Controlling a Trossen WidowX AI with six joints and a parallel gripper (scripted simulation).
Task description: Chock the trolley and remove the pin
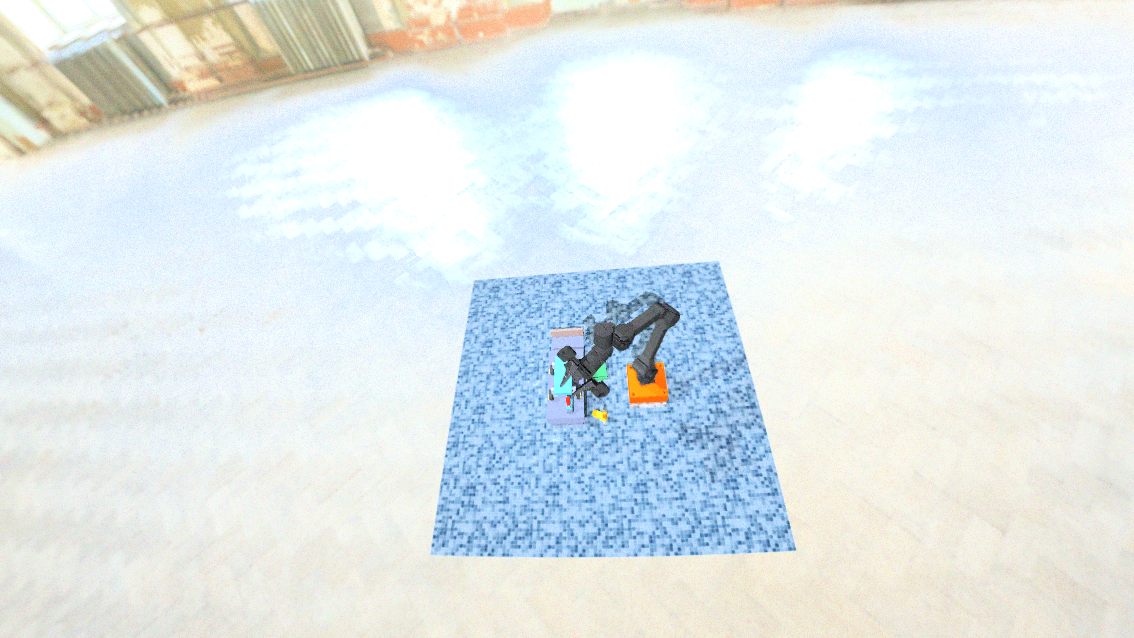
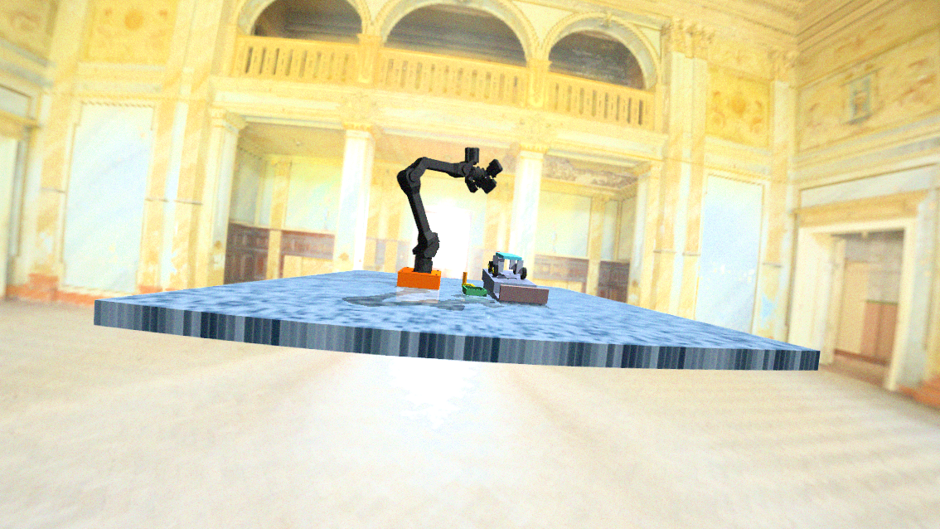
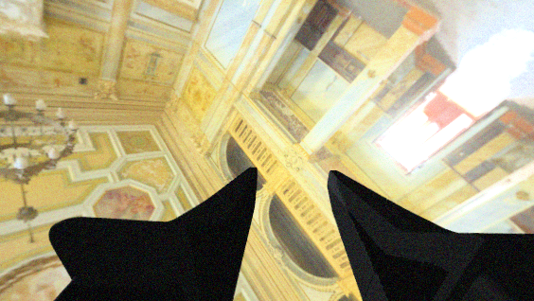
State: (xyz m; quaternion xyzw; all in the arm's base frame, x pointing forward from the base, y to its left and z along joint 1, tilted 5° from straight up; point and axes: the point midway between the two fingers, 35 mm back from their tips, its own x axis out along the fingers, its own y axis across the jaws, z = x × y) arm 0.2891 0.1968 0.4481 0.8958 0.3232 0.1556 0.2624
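My gripper tip is 100 mm past the yellow chock, 90 mm to the left of it and 500 mm above it. Round my gripper tip: red-headed stop pin (20 mm ahead, 120 mm to the right, 400 mm below); trolley (10 mm ahead, 230 mm to the right, 420 mm below); lilac ramp (10 mm ahead, 240 mm to the right, 480 mm below).
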